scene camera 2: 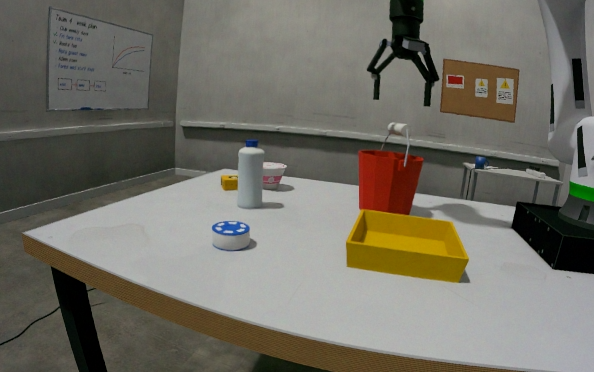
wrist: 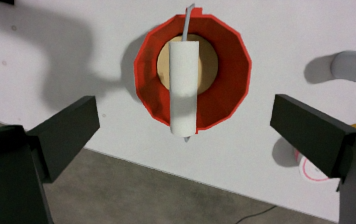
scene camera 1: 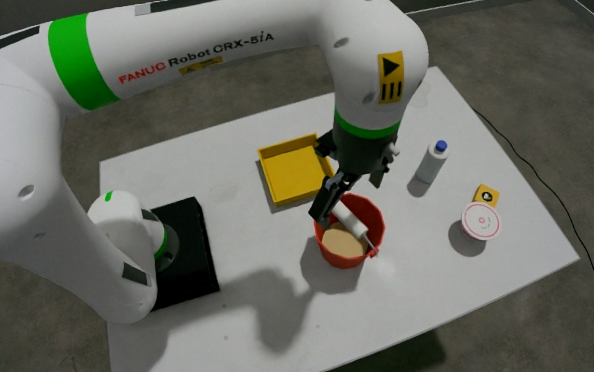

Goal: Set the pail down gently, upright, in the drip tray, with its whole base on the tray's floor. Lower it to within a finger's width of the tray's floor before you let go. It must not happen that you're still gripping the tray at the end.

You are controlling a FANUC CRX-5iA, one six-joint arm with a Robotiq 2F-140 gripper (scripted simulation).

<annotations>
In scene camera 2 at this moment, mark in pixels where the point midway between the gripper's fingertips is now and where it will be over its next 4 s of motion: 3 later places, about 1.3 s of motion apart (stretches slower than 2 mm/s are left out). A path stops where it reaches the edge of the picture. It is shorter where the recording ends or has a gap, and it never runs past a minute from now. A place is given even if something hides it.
My gripper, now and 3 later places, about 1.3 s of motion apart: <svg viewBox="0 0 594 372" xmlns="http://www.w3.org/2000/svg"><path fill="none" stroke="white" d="M402 102L400 127L398 140L399 128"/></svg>
</annotations>
